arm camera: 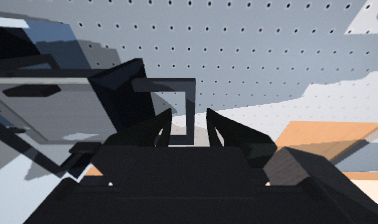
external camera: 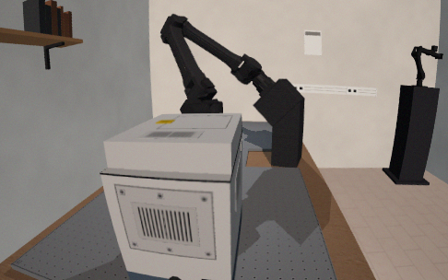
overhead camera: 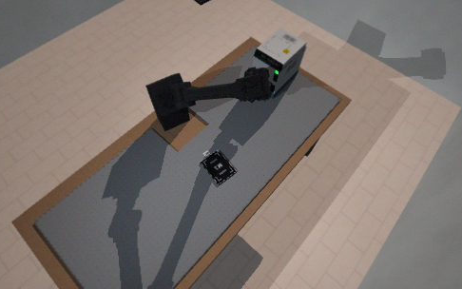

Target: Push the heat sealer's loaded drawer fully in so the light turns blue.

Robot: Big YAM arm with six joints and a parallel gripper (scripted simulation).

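Now: hand 120 mm to the right of the black sealer drawer, 20 mm past it and 10 mm above it.
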